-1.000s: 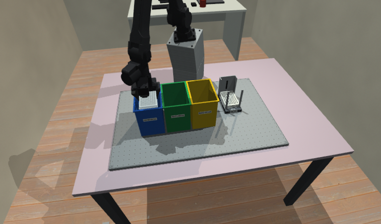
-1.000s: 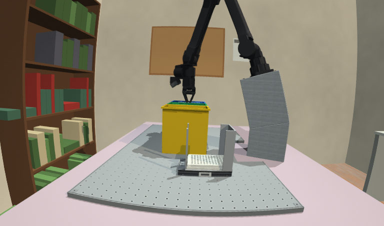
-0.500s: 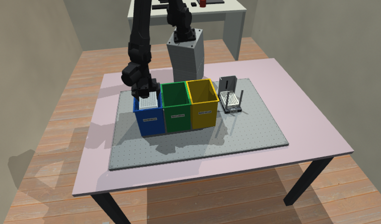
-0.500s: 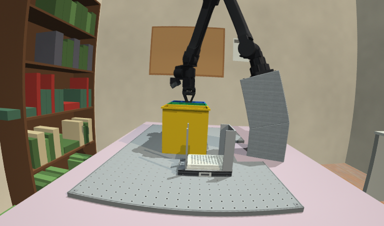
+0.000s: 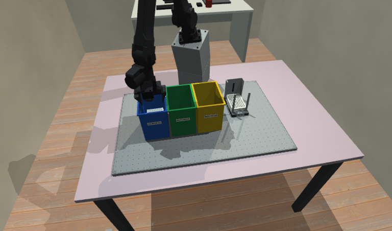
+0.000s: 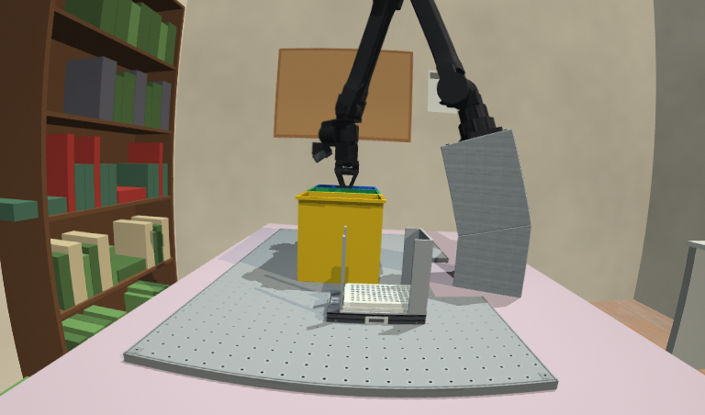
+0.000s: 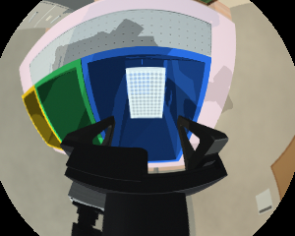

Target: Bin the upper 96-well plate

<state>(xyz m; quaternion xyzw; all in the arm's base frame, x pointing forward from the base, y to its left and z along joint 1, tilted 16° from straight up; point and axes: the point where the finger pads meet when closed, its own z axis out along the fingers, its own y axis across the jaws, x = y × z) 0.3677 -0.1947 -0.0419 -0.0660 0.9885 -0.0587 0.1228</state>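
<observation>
The blue bin labelled GENERAL is 80 mm below my hand. Also, from my hand: yellow bin (260 mm to the left, 80 mm below, 30 mm behind); green bin (130 mm to the left, 80 mm below, 10 mm behind).
</observation>
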